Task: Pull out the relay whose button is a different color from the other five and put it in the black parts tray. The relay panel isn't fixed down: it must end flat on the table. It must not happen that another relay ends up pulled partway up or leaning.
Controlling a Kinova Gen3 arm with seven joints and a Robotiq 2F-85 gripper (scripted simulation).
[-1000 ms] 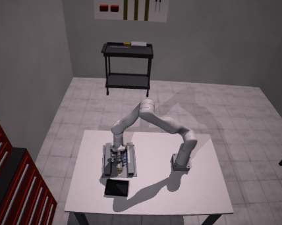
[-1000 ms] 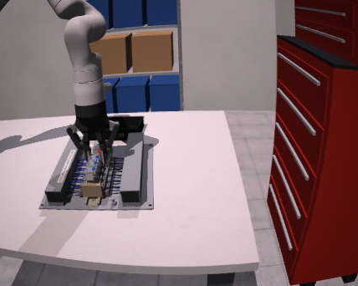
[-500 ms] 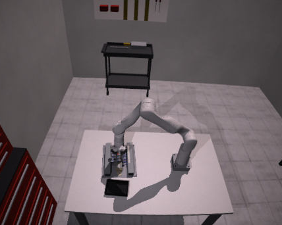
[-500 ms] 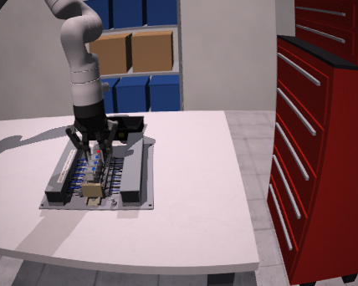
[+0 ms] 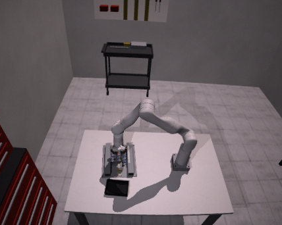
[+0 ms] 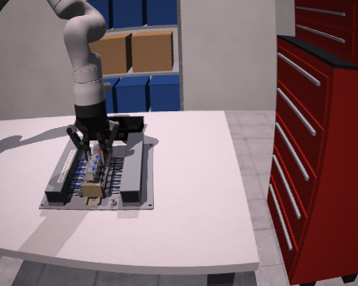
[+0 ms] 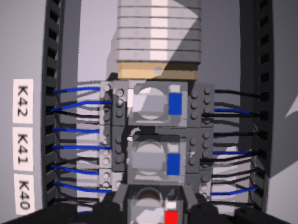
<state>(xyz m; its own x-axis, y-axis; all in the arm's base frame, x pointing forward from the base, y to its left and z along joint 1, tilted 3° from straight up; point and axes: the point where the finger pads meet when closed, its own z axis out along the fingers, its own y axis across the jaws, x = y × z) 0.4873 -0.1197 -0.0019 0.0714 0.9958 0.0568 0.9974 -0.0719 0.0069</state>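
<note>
My hand is 10 mm above the red-button relay. Also, from my hand: black parts tray: 40 mm ahead, 270 mm to the left, 40 mm below.
</note>
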